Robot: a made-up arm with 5 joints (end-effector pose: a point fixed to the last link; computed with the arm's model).
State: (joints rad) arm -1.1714 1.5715 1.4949 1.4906 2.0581
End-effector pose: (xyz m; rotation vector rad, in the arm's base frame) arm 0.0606 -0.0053 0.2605 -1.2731 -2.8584 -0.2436
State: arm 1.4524 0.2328 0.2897 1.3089 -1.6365
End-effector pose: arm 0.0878 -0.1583 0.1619 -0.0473 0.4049 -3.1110
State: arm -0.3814 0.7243 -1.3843 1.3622 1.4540
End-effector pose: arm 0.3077 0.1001 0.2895 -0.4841 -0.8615 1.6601
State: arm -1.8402 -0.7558 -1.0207 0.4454 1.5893
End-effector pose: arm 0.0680 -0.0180 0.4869 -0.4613 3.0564 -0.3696
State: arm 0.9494 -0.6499 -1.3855 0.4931 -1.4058
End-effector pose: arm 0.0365 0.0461 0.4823 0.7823 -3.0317 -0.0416
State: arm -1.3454 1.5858 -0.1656 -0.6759 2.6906
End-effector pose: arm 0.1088 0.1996 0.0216 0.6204 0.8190 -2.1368
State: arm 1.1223 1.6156 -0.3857 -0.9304 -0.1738
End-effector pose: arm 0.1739 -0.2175 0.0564 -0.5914 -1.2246 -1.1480
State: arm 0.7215 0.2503 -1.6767 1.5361 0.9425
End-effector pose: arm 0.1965 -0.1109 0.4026 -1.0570 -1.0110 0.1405
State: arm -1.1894 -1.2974 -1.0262 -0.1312 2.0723
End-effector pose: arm -0.0072 -0.1748 0.3941 -1.1394 -2.5713 -1.3301
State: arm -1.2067 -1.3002 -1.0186 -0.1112 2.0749
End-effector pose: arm -0.0036 -0.1745 0.3958 -1.1243 -2.5884 -1.2915
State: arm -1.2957 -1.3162 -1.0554 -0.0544 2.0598
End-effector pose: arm 0.0109 -0.1846 0.3903 -0.9797 -2.6210 -1.2708
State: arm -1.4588 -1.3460 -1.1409 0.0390 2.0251
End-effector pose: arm 0.0404 -0.2019 0.3759 -0.7005 -2.6459 -1.2699
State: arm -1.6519 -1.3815 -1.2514 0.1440 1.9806
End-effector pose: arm 0.0806 -0.2154 0.3558 -0.3704 -2.6284 -1.2800
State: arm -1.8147 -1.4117 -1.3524 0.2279 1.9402
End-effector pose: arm 0.1176 -0.2193 0.3360 -0.0989 -2.5727 -1.2958
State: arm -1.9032 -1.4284 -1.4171 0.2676 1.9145
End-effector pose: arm 0.1385 -0.2189 0.3226 0.0471 -2.5174 -1.3195
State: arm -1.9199 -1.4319 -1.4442 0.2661 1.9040
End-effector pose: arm 0.1429 -0.2198 0.3166 0.0803 -2.4860 -1.3520
